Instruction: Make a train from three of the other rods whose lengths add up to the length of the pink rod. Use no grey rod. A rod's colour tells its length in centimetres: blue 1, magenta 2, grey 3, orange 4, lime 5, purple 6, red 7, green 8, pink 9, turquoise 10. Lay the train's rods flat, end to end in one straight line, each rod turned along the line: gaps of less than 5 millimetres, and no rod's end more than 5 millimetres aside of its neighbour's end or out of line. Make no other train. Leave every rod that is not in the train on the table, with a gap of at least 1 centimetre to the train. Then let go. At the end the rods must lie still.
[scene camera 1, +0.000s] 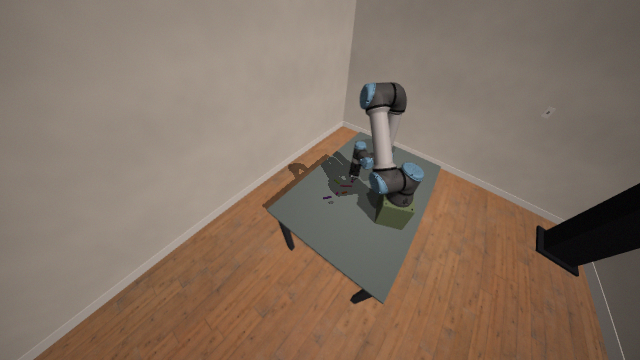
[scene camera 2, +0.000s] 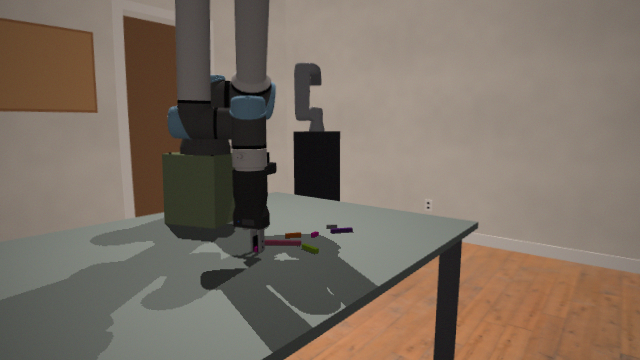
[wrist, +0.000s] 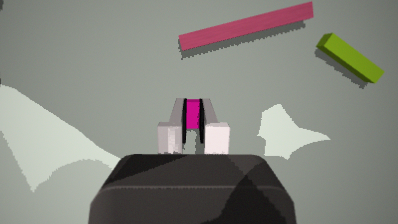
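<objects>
My gripper (wrist: 192, 112) is here, 0.16 m from the lens. A lime rod (wrist: 330, 44) is in sight too, and for that rod it is 0.18 m from the lens.
</objects>
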